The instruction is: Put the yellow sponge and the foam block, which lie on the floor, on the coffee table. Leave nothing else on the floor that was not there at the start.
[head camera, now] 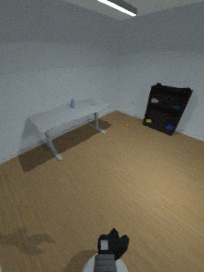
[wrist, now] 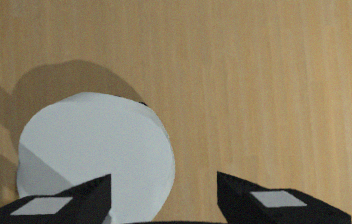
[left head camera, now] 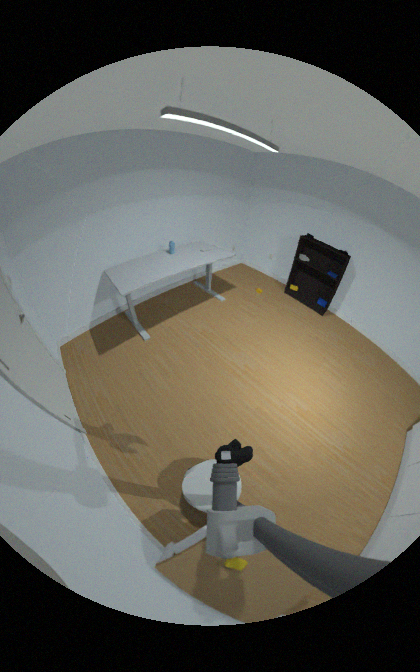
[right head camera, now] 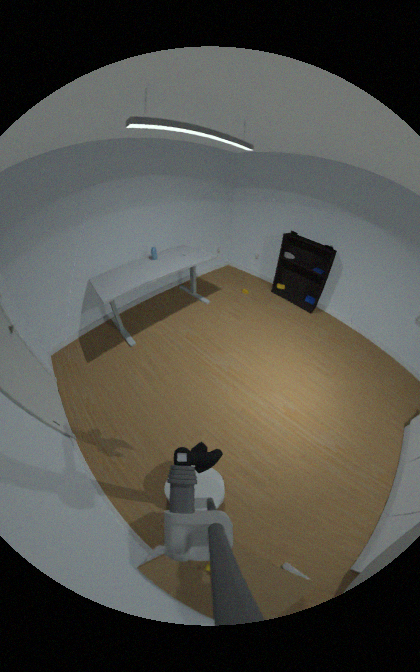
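Seen in the pictures: gripper, between the fingertips: (wrist: 164, 189); robot's base, origin of its link: (wrist: 111, 157) (right head camera: 195, 488).
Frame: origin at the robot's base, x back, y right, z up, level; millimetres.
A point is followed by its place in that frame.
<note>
My gripper (head camera: 120, 235) (left head camera: 242, 446) (right head camera: 210, 450) (wrist: 164, 189) {x -174, y 87, z 573 mm} is open and empty, pointing down above the wooden floor beside the round white base. A yellow block (left head camera: 236, 564) (right head camera: 208, 568) {x 489, y 80, z 468 mm}, seemingly the yellow sponge, lies on the brown coffee table (left head camera: 192, 570) (right head camera: 167, 575) {x 591, y -136, z 423 mm}, behind the arm at the bottom of both side head views. In the right head view the arm hides most of it. A small orange-yellow piece (head camera: 126, 126) {x -2620, y 724, z -11 mm} (left head camera: 259, 290) (right head camera: 245, 291) {x -2620, y 742, z 6 mm}, possibly the foam block, lies on the floor near the far corner, between desk and shelf.
A white desk (head camera: 65, 116) {x -1866, y -647, z 693 mm} (left head camera: 150, 274) (right head camera: 135, 278) {x -1768, y -665, z 693 mm} with a blue bottle (head camera: 73, 103) {x -2310, y -573, z 782 mm} (left head camera: 171, 247) (right head camera: 154, 253) {x -2310, y -573, z 773 mm} stands at the far left wall. A dark shelf unit (left head camera: 344, 272) holding several items stands at the right wall. The round white base (left head camera: 195, 485) (wrist: 100, 145) {x -61, y -27, z 187 mm} is under the wrist.
</note>
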